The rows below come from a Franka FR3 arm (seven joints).
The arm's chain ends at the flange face. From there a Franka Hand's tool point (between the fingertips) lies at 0.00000 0.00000 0.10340 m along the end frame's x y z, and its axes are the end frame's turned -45 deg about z.
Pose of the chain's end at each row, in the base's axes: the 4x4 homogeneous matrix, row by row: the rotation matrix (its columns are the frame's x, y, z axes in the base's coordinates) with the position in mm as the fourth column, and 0 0 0 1 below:
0.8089 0.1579 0.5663 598.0; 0.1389 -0.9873 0.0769 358.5; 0.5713 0.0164 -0.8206 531.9; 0 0 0 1
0.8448 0.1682 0.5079 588.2; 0.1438 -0.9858 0.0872 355.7; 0.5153 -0.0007 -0.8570 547.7; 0 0 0 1
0.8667 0.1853 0.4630 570.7; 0.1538 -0.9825 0.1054 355.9; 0.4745 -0.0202 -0.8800 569.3; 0 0 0 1
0.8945 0.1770 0.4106 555.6; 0.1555 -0.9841 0.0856 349.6; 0.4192 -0.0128 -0.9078 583.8; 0 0 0 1
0.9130 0.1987 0.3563 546.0; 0.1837 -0.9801 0.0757 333.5; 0.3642 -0.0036 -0.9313 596.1; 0 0 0 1
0.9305 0.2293 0.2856 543.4; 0.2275 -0.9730 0.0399 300.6; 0.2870 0.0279 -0.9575 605.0; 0 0 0 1
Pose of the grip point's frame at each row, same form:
0.4603 0.6836 0.5663 656.6; 0.7963 -0.5999 0.0769 366.5; 0.3924 0.4156 -0.8206 447.0; 0 0 0 1
0.4784 0.7163 0.5079 640.7; 0.7987 -0.5954 0.0872 364.7; 0.3649 0.3639 -0.8570 459.1; 0 0 0 1
0.4818 0.7439 0.4630 618.6; 0.8035 -0.5860 0.1054 366.8; 0.3498 0.3212 -0.8800 478.3; 0 0 0 1
0.5073 0.7577 0.4106 598.1; 0.8058 -0.5859 0.0856 358.5; 0.3055 0.2874 -0.9078 489.9; 0 0 0 1
0.5051 0.7861 0.3563 582.8; 0.8229 -0.5631 0.0757 341.3; 0.2601 0.2550 -0.9313 499.8; 0 0 0 1
0.4958 0.8201 0.2856 572.9; 0.8489 -0.5271 0.0399 304.7; 0.1832 0.2227 -0.9575 506.0; 0 0 0 1

